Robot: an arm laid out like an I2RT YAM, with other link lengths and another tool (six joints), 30 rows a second.
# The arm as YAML. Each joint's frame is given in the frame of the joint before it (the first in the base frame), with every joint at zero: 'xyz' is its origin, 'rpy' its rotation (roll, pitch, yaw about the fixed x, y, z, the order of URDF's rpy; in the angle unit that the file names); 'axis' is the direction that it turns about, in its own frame. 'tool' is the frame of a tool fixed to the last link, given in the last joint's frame.
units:
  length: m
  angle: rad
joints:
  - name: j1
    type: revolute
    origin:
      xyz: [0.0, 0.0, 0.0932]
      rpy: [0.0, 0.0, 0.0]
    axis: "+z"
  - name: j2
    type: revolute
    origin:
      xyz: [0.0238, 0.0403, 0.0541]
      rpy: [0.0, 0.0, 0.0]
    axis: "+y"
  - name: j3
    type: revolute
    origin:
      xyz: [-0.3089, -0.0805, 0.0]
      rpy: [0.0, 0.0, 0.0]
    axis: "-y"
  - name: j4
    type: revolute
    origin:
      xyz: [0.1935, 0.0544, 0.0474]
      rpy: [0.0, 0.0, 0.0]
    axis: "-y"
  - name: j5
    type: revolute
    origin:
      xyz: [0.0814, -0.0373, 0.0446]
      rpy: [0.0, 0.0, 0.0]
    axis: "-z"
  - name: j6
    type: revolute
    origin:
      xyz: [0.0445, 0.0, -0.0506]
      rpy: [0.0, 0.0, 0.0]
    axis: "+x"
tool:
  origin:
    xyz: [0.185, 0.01, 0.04]
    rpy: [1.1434, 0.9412, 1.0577]
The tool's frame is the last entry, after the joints.
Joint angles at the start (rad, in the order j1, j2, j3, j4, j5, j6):
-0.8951 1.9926 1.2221 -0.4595 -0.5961 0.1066
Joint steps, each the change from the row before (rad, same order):
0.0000 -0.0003 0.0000 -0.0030 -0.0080 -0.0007
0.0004 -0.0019 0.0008 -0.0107 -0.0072 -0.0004
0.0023 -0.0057 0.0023 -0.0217 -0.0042 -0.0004
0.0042 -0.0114 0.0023 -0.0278 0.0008 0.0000
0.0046 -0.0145 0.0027 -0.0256 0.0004 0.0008
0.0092 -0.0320 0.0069 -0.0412 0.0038 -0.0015
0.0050 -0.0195 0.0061 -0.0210 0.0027 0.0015
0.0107 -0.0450 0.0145 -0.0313 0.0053 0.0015
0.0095 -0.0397 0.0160 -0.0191 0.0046 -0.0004
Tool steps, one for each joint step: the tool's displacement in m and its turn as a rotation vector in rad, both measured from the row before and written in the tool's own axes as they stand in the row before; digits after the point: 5 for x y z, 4 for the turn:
0.00166 0.00100 -0.00056 -0.0044 0.0067 0.0022
0.00279 0.00028 -0.00121 -0.0003 0.0099 0.0041
0.00442 -0.00022 -0.00236 0.0054 0.0128 0.0043
0.00511 -0.00024 -0.00374 0.0093 0.0111 0.0023
0.00454 0.00118 -0.00457 0.0055 0.0080 0.0005
0.00636 0.00470 -0.00976 0.0029 0.0047 -0.0086
0.00233 0.00381 -0.00604 -0.0011 -0.0016 -0.0049
0.00218 0.01173 -0.01388 -0.0155 -0.0149 -0.0193
-0.00033 0.01285 -0.01254 -0.0222 -0.0205 -0.0230

